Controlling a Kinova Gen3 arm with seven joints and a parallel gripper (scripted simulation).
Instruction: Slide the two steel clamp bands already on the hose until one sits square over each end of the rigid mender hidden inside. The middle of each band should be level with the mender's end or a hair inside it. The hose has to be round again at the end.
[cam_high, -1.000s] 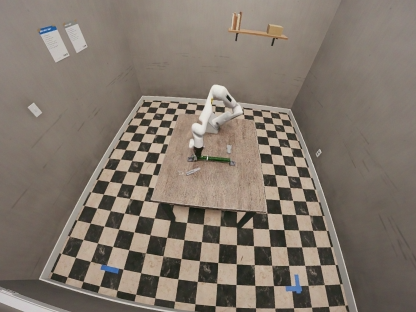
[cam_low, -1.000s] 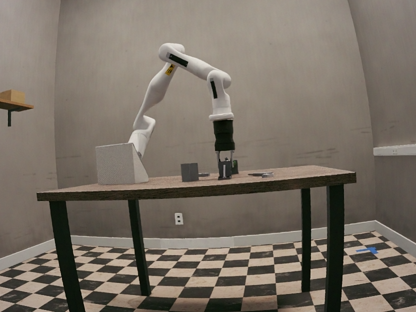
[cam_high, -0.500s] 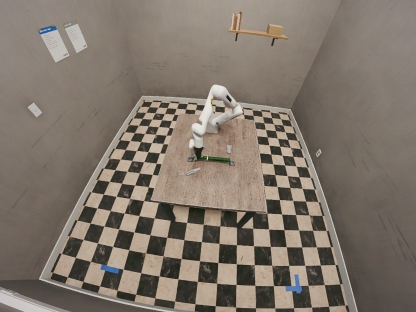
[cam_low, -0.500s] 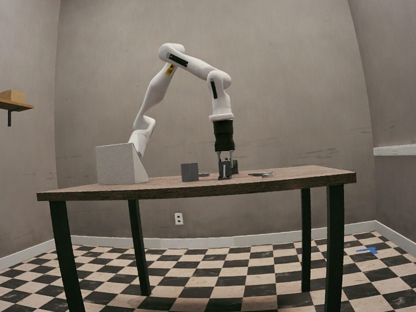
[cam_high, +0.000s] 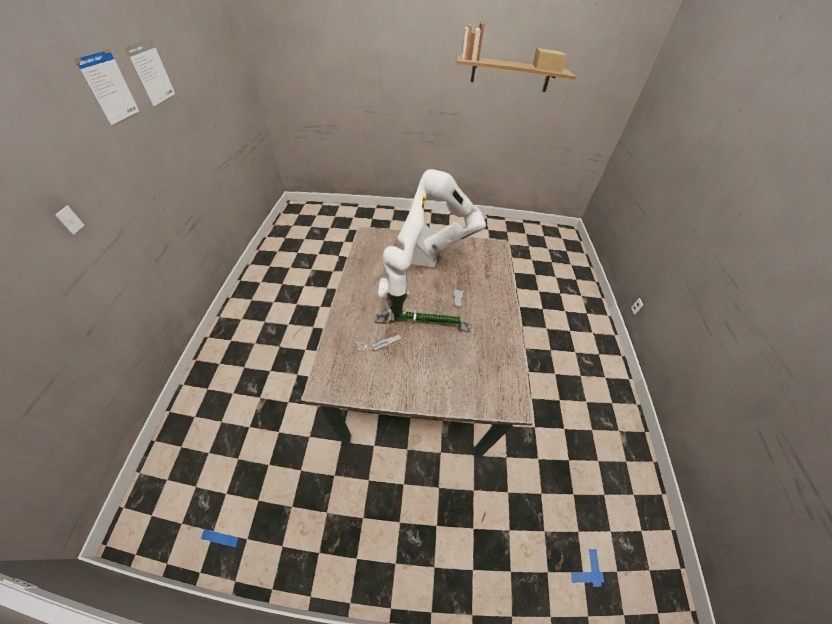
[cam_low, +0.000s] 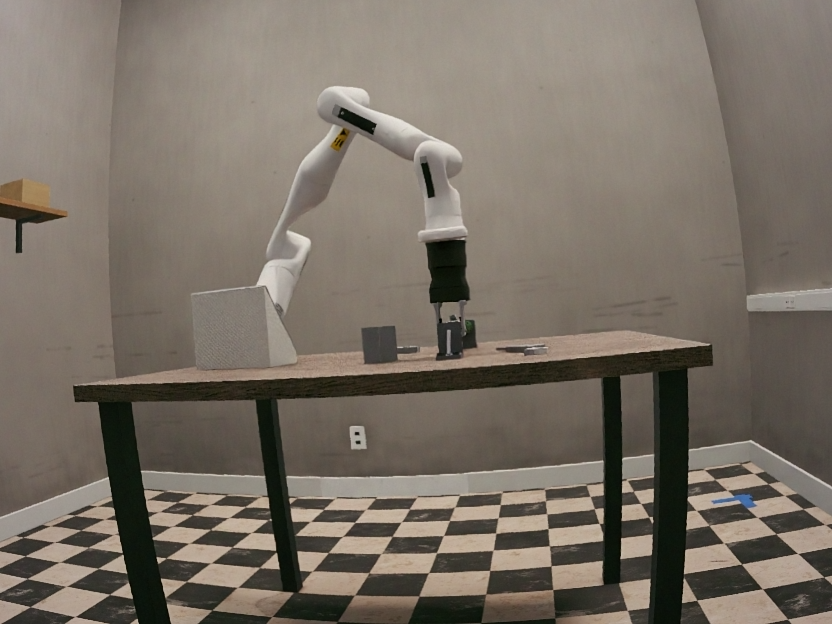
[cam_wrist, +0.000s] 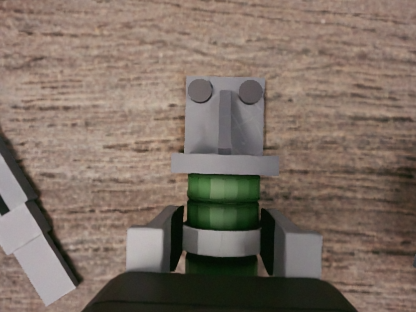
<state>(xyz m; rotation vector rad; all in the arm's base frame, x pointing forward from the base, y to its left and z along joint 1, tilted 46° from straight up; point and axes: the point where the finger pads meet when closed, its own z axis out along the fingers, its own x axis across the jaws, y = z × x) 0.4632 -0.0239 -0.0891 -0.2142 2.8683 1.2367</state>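
Right now the grey flat tool is 12 cm ahead of my hand, 2 cm to the left of it and 5 cm below it. Round my hand: grey block (14 cm behind, 2 cm to the right, 2 cm below).
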